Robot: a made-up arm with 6 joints.
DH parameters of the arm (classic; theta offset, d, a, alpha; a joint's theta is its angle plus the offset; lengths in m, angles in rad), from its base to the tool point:
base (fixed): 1.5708 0.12 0 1.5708
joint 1: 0 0.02 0.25 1.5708
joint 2: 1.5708 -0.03 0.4 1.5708
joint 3: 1.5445 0 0.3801 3.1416
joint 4: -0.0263 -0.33 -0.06 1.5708
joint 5: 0 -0.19 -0.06 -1.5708
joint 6: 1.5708 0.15 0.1 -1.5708
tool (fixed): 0 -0.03 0 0
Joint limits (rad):
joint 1: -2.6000..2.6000
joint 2: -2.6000..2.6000
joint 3: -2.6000..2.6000
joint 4: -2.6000..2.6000
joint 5: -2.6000..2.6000
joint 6: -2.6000..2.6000
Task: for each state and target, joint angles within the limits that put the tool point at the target. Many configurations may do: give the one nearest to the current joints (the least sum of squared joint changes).
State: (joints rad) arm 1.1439 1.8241 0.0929 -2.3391 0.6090 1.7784
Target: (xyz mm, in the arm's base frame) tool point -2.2 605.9 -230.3
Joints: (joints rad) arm 1.3253 2.1928 0.1388 -2.3280 0.3225 1.8507
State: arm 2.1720 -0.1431 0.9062 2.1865 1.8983 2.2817
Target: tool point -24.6 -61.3 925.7
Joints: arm 1.8626 -0.2011 0.5556 2.2973 2.0535 2.2793
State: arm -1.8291 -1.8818 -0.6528 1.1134 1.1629 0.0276
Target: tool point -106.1 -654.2 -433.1
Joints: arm -2.5001 -1.3192 -0.5101 0.5649 1.0326 -0.0718
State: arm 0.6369 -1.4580 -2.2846 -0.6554 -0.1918 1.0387
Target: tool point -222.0 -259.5 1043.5
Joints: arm 1.2019 -1.7205 -2.2918 -0.8255 -0.1586 0.9661
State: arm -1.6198 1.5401 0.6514 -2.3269 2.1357 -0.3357
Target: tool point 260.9 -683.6 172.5
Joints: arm -1.4494 1.9834 0.2509 -2.1448 1.9326 -0.4262
